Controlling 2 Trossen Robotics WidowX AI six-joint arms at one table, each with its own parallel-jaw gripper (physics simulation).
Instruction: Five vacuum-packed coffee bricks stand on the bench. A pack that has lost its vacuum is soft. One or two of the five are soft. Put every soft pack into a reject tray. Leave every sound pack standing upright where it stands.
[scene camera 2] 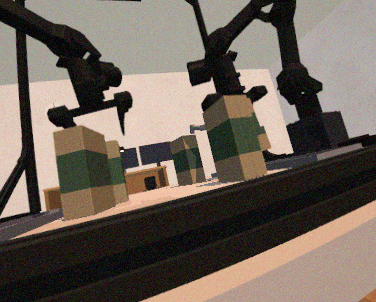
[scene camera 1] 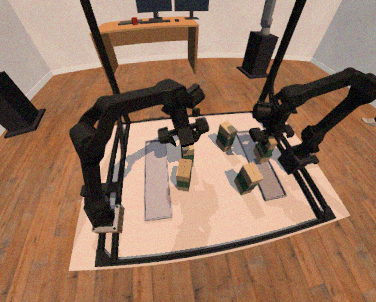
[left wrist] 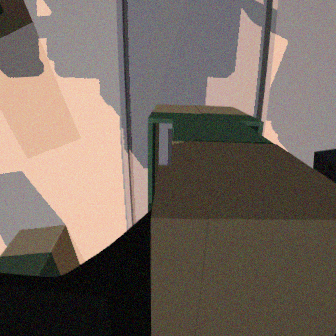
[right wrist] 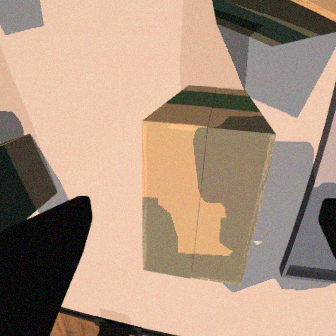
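Note:
My left gripper is shut on a tan-and-green pack over the picture-right tray; I cannot tell whether the pack's base touches it. In scene camera 2 this pack is mostly hidden. My right gripper is open above an upright rear pack. Another upright pack stands in front of it. Further upright packs stand at centre back and beside the right-hand tray.
The picture-left tray lies beside the two packs near my right gripper. A black frame rail borders the bench front, and black posts rise behind. A wooden desk stands beyond the bench.

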